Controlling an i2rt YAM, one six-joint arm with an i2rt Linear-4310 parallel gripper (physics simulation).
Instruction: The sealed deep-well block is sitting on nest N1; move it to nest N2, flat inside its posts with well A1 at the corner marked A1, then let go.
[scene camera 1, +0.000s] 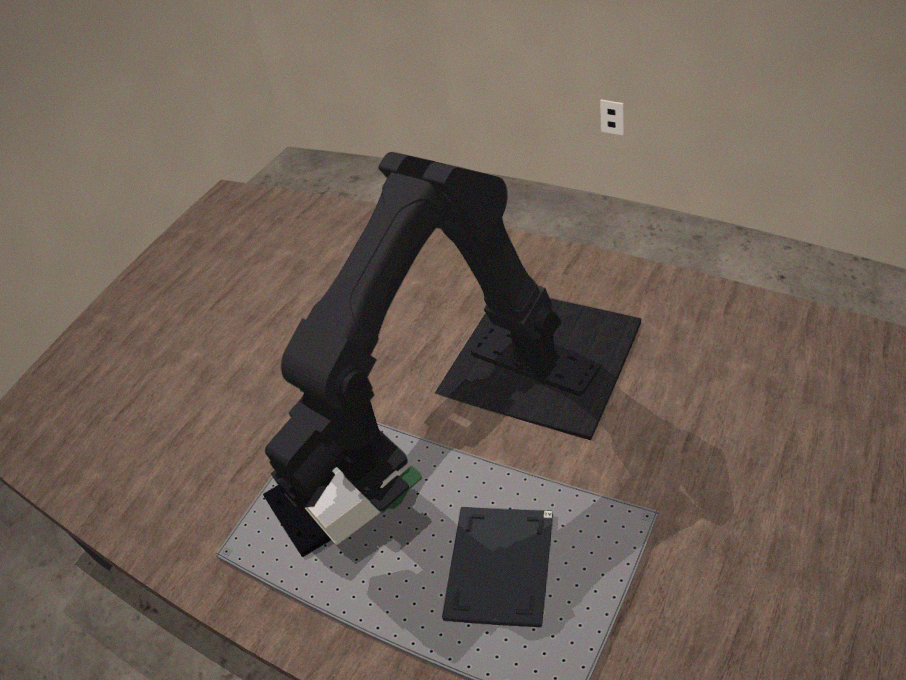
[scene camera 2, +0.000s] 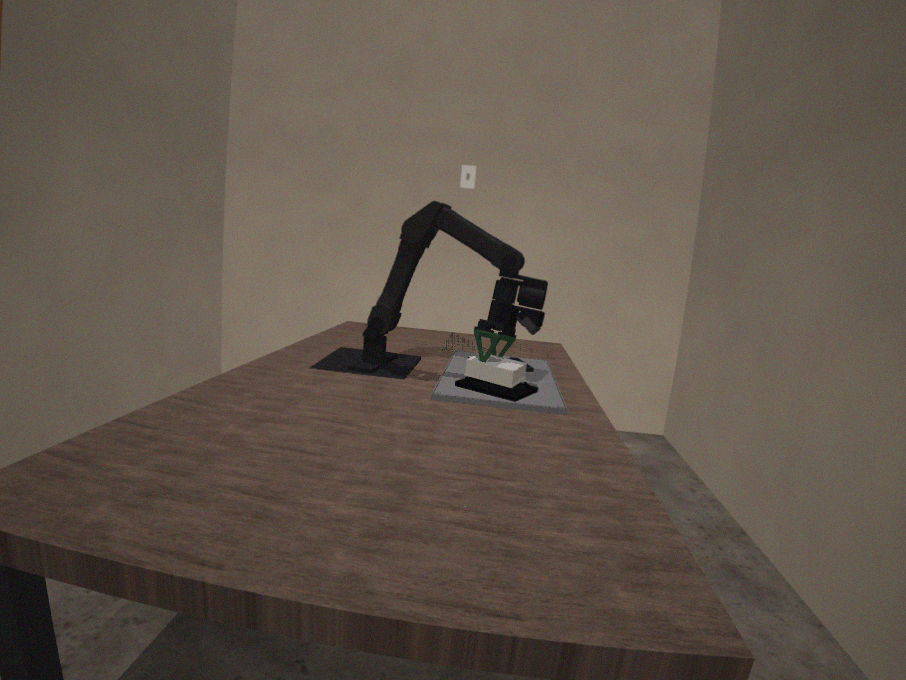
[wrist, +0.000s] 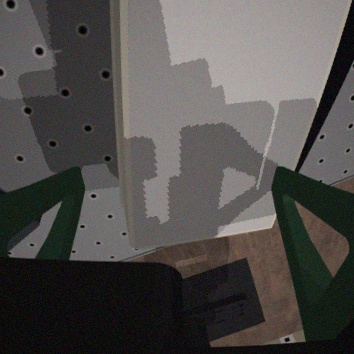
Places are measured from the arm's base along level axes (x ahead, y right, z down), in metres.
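Pixels of known places: gripper, between the fingertips: (scene camera 1: 371, 480) (scene camera 2: 489, 361) (wrist: 177, 176); arm's base, origin of its link: (scene camera 1: 535, 360) (scene camera 2: 373, 362).
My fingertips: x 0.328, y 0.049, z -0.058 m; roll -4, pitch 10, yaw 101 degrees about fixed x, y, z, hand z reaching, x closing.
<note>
Ahead of a thing's pixels: the offset from my fingertips to its top centre. "spot": to the spot under its first point. Level surfaces: height alone.
The sealed deep-well block @[dz -0.016, dx +0.021, dy +0.022 m] (scene camera 1: 344, 516) (scene camera 2: 499, 371) (wrist: 218, 88) is a white box with a plain flat top. It sits on black nest N1 @[dz +0.028, dx +0.033, dy +0.061 m] (scene camera 1: 294, 521) (scene camera 2: 498, 389) (wrist: 335, 70) at the left end of the grey perforated mat @[dz +0.050 m] (scene camera 1: 585, 607) (scene camera 2: 549, 401) (wrist: 38, 21). My gripper (scene camera 1: 357, 486) (scene camera 2: 491, 348) (wrist: 177, 176) is open. Its green fingers straddle the near end of the block, one on each long side, with a gap to each side. Nest N2 @[dz +0.032, dx +0.004, dy -0.195 m] (scene camera 1: 499, 567) is a bare black plate on the mat's right half. A small white A1 label @[spot: dz +0.038, dx -0.087, dy -0.209 m] (scene camera 1: 546, 514) marks its far right corner.
The arm's black base plate (scene camera 1: 600, 336) (scene camera 2: 344, 359) (wrist: 228, 298) is bolted to the wooden table @[dz +0.063 m] (scene camera 1: 768, 439) (scene camera 2: 365, 497) behind the mat. The mat lies near the table's front edge in scene camera 1. A wall outlet (scene camera 1: 611, 116) is on the back wall.
</note>
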